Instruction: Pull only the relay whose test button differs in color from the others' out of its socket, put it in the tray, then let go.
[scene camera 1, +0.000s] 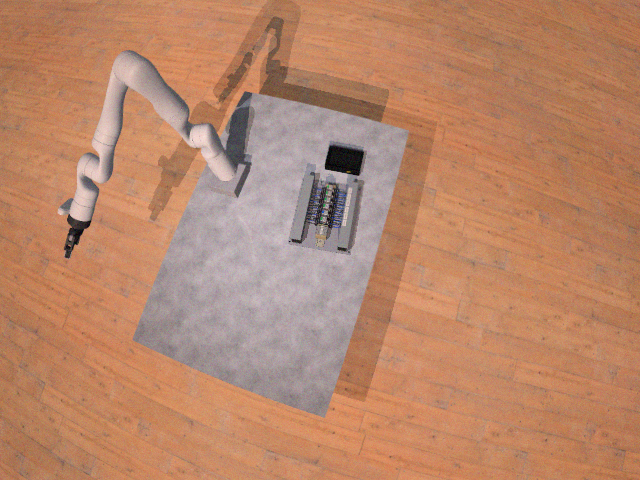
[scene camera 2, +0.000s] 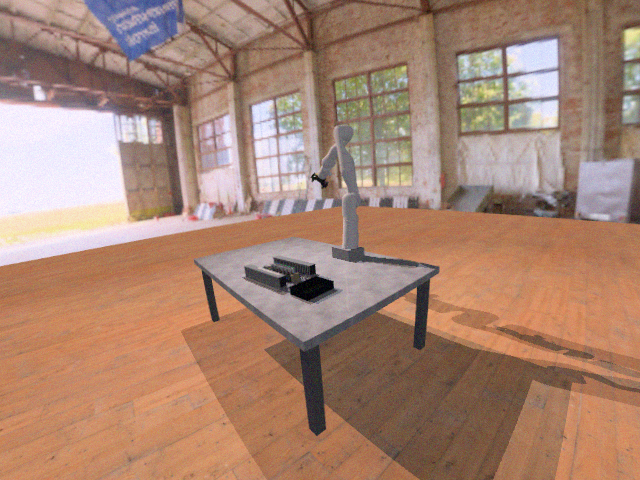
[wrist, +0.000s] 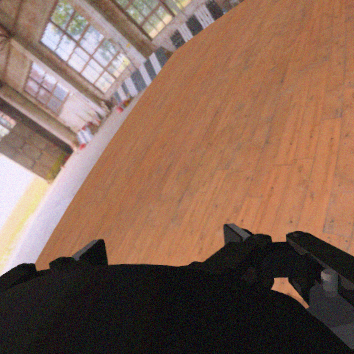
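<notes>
A row of small relays sits in sockets on a rail in the middle of the panel. Tiny green and blue spots show on the row, too small to tell which test button differs. The black tray lies on the table by one end of the panel; no relay can be made out in it. My gripper is open and empty. It is high up and off the side of the table, far from the relays and the tray. The wrist view shows floor, wall and windows beyond the fingers.
Two long grey wire ducts flank the relay row, with blue wires between. A tan block is at the rail's end. The arm's base stands at the edge of the grey table.
</notes>
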